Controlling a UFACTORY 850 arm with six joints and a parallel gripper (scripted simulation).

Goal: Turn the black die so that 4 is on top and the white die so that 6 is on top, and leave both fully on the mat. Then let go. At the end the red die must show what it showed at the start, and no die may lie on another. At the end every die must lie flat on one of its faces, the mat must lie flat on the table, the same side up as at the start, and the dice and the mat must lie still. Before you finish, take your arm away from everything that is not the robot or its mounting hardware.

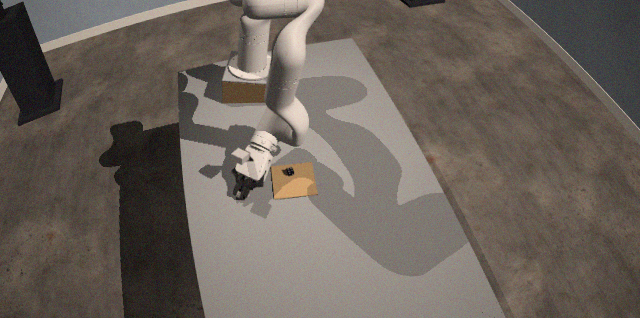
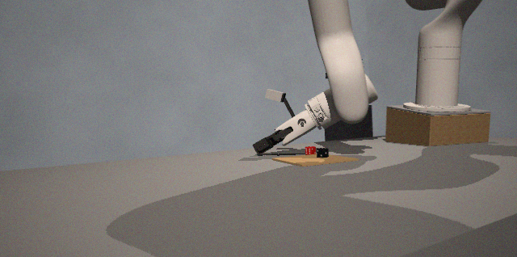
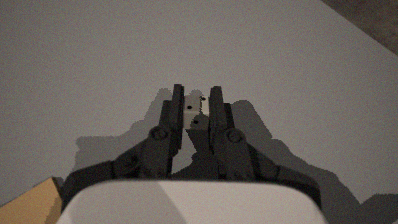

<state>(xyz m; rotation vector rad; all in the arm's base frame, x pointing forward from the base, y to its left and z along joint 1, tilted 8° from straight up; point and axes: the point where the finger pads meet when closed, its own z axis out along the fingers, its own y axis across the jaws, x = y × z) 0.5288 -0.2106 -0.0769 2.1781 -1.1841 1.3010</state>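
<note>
Right now my hand is 7 cm past the red die, 10 cm to the right of it and 1 cm above it. From my hand the other things lie so: tan mat: 1 cm ahead, 18 cm to the left, 2 cm below; then black die: 2 cm behind, 18 cm to the left, 1 cm below; then white die: 1 cm to the right, 1 cm below.
</note>
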